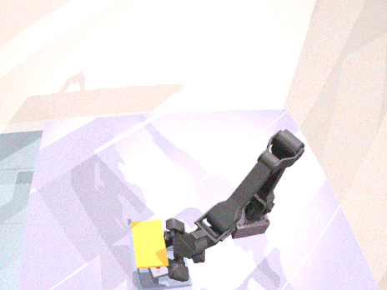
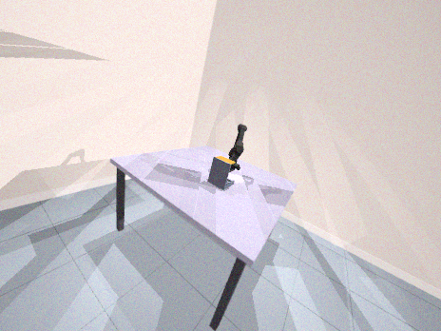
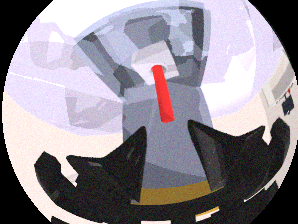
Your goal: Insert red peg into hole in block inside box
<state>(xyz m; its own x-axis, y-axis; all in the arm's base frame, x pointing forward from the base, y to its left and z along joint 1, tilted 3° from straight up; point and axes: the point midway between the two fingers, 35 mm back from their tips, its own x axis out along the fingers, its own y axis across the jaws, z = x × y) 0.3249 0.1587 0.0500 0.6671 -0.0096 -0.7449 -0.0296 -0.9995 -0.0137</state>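
The red peg is 50 mm below my gripper tip. From my gripper tip the other things lie so: box floor 110 mm below, 20 mm behind, 10 mm to the right; then orange roof 100 mm above, 20 mm ahead.
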